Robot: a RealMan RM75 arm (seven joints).
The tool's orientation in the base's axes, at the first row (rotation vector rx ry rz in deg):
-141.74 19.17 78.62
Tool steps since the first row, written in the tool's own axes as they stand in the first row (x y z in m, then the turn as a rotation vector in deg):
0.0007 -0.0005 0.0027 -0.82 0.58 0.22
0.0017 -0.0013 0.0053 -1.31 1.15 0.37
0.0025 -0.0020 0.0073 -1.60 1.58 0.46
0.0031 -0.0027 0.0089 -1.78 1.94 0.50
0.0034 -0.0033 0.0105 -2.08 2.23 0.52
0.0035 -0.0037 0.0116 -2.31 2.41 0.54
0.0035 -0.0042 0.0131 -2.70 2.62 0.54
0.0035 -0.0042 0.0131 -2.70 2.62 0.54
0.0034 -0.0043 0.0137 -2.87 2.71 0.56
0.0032 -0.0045 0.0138 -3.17 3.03 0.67
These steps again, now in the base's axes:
-0.0016 0.0014 -0.0019 -0.79 -0.41 0.51
-0.0028 0.0030 -0.0039 -1.36 -0.86 0.77
-0.0038 0.0043 -0.0055 -1.73 -1.21 0.91
-0.0045 0.0055 -0.0067 -1.97 -1.52 0.99
-0.0054 0.0067 -0.0077 -2.24 -1.76 1.20
-0.0060 0.0074 -0.0083 -2.44 -1.91 1.36
-0.0070 0.0084 -0.0090 -2.71 -2.08 1.66
-0.0070 0.0084 -0.0090 -2.71 -2.08 1.66
-0.0075 0.0087 -0.0092 -2.85 -2.15 1.79
-0.0076 0.0090 -0.0090 -3.20 -2.38 1.94

